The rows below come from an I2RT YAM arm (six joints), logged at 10 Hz.
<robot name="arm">
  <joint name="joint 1" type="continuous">
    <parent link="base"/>
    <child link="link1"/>
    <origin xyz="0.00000 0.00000 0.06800"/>
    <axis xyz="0 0 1"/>
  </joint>
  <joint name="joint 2" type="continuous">
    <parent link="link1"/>
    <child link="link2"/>
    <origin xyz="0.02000 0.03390 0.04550"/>
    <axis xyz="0 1 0"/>
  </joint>
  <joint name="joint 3" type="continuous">
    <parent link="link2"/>
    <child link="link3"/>
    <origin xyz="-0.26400 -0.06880 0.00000"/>
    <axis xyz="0 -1 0"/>
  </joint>
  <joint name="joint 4" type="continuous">
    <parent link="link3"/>
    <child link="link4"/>
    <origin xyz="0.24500 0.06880 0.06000"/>
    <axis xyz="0 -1 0"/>
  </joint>
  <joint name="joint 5" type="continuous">
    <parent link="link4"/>
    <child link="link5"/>
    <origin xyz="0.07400 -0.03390 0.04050"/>
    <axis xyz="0 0 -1"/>
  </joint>
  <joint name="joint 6" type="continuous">
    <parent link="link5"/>
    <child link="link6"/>
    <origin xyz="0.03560 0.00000 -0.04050"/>
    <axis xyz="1 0 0"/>
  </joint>
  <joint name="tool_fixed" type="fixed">
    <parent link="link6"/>
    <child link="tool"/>
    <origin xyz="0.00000 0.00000 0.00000" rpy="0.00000 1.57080 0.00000"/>
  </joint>
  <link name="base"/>
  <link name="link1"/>
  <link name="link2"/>
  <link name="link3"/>
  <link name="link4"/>
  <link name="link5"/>
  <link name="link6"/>
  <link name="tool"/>
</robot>
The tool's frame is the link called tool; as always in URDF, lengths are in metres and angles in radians. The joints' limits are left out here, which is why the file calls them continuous.
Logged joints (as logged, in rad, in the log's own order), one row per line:
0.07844 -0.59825 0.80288 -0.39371 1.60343 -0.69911
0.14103 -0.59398 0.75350 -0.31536 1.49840 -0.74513
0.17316 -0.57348 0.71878 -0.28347 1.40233 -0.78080
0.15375 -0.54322 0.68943 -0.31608 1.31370 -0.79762
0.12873 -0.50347 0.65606 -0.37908 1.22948 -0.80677
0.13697 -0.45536 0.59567 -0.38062 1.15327 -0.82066
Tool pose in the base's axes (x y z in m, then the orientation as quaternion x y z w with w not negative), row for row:
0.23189 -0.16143 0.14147 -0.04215 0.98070 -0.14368 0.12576
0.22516 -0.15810 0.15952 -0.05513 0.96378 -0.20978 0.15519
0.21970 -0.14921 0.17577 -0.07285 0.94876 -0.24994 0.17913
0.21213 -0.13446 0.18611 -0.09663 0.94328 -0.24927 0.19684
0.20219 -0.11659 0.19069 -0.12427 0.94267 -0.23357 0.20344
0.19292 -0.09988 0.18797 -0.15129 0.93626 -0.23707 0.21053
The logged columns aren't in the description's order. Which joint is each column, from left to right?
Columns, left to right: joint 5, joint 1, joint 3, joint 4, joint 2, joint 6.
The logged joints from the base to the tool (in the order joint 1, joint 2, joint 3, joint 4, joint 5, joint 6), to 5 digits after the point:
-0.59825 1.60343 0.80288 -0.39371 0.07844 -0.69911
-0.59398 1.49840 0.75350 -0.31536 0.14103 -0.74513
-0.57348 1.40233 0.71878 -0.28347 0.17316 -0.78080
-0.54322 1.31370 0.68943 -0.31608 0.15375 -0.79762
-0.50347 1.22948 0.65606 -0.37908 0.12873 -0.80677
-0.45536 1.15327 0.59567 -0.38062 0.13697 -0.82066

